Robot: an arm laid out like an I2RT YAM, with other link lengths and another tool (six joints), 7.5 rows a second.
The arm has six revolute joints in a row. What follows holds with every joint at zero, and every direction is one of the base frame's.
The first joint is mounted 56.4 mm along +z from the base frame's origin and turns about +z.
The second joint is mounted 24.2 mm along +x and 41 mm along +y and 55.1 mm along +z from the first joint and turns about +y.
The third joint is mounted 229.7 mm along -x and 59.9 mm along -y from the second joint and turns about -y.
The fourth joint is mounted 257.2 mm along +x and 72.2 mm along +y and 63 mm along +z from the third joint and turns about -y.
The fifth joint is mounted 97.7 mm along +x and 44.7 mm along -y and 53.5 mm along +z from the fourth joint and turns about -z.
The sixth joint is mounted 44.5 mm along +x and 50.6 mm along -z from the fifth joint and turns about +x.
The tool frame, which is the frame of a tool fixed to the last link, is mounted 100 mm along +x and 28 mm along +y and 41 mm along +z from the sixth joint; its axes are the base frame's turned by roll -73, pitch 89.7 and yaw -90 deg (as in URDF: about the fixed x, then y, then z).
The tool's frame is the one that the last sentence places.
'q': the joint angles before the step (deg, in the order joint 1, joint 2, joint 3, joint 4, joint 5, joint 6). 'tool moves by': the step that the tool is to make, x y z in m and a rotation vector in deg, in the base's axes. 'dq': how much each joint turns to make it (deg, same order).
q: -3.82, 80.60, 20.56, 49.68, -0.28, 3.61
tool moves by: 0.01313, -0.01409, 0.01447, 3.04, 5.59, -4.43
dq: -0.22, -5.93, 6.45, -18.26, 3.48, 3.55
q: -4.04, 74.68, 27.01, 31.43, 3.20, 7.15
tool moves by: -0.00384, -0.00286, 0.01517, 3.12, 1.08, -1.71
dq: 0.30, -4.97, 1.71, -8.19, 1.03, 3.50
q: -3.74, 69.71, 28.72, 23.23, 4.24, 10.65
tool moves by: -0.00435, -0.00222, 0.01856, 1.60, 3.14, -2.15
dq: 0.66, -5.15, 4.37, -12.97, 2.18, 2.28
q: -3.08, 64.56, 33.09, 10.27, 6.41, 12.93
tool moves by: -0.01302, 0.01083, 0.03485, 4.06, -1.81, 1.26
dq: 1.39, -6.76, 2.44, -7.96, -1.33, 3.93
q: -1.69, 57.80, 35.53, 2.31, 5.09, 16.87
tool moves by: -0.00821, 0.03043, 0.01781, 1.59, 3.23, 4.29
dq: 4.26, -2.27, 5.69, -11.31, -0.63, 1.49
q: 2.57, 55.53, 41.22, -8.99, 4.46, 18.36
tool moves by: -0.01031, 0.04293, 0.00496, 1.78, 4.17, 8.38
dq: 4.81, -0.01, 4.66, -8.68, -4.14, 0.40
